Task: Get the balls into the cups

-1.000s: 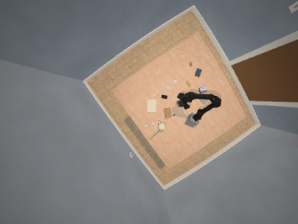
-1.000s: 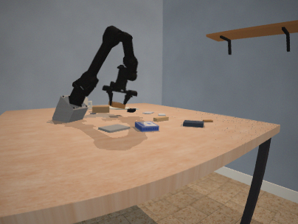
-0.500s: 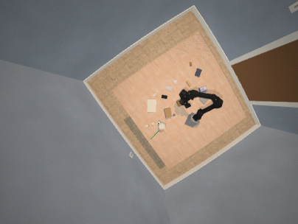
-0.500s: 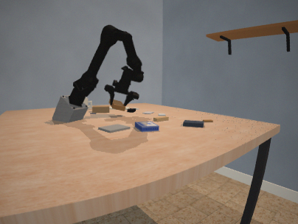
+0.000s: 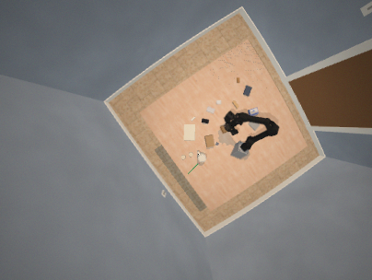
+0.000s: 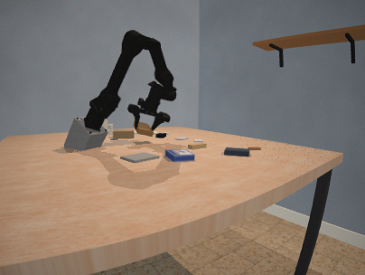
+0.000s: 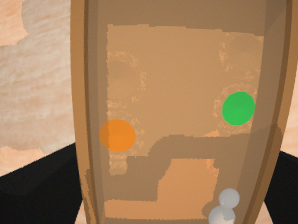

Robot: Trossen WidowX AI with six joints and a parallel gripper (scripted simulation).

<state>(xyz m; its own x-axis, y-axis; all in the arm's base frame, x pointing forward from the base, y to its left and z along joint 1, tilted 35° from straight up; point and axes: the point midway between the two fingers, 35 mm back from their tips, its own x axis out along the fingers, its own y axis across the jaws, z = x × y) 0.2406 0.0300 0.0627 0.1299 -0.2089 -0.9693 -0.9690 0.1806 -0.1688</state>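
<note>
Right now the wooden puzzle is 2 cm to the left of my hand and 3 cm below it. Also, from my hand: dark blue block (14 cm ahead, 39 cm to the right, 8 cm below); grey plate (17 cm behind, 24 cm to the right, 8 cm below); cream sheet (19 cm ahead, 32 cm to the left, 8 cm below).
</note>
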